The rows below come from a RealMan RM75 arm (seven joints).
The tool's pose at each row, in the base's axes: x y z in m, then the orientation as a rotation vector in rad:
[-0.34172 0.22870 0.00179 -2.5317 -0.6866 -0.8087]
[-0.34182 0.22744 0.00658 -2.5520 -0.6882 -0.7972]
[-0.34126 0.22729 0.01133 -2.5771 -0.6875 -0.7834]
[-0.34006 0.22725 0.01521 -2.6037 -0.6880 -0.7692]
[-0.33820 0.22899 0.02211 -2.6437 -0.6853 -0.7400]
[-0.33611 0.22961 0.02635 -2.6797 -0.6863 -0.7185]
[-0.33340 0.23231 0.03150 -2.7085 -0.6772 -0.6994]
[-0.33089 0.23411 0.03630 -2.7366 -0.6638 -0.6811]
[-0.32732 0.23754 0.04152 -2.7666 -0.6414 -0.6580]
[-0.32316 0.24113 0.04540 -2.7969 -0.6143 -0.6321]
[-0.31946 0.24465 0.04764 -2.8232 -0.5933 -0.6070]
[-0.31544 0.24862 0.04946 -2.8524 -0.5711 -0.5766]
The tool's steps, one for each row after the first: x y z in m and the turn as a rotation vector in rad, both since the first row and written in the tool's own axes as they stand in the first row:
[0.00248 -0.00007 -0.00429 -0.0130 -0.0152 0.0001]
[0.00577 -0.00066 -0.00771 -0.0295 -0.0331 0.0020]
[0.00901 -0.00079 -0.01015 -0.0472 -0.0520 0.0029]
[0.01518 -0.00263 -0.01371 -0.0712 -0.0841 0.0080]
[0.01950 -0.00287 -0.01571 -0.0950 -0.1106 0.0089]
[0.02551 -0.00464 -0.01711 -0.1136 -0.1309 0.0167]
[0.03086 -0.00571 -0.01877 -0.1322 -0.1497 0.0271]
[0.03777 -0.00759 -0.01948 -0.1513 -0.1703 0.0441]
[0.04432 -0.00899 -0.01886 -0.1703 -0.1917 0.0645]
[0.04951 -0.01023 -0.01722 -0.1863 -0.2123 0.0806]
[0.05481 -0.01156 -0.01491 -0.2037 -0.2368 0.0979]

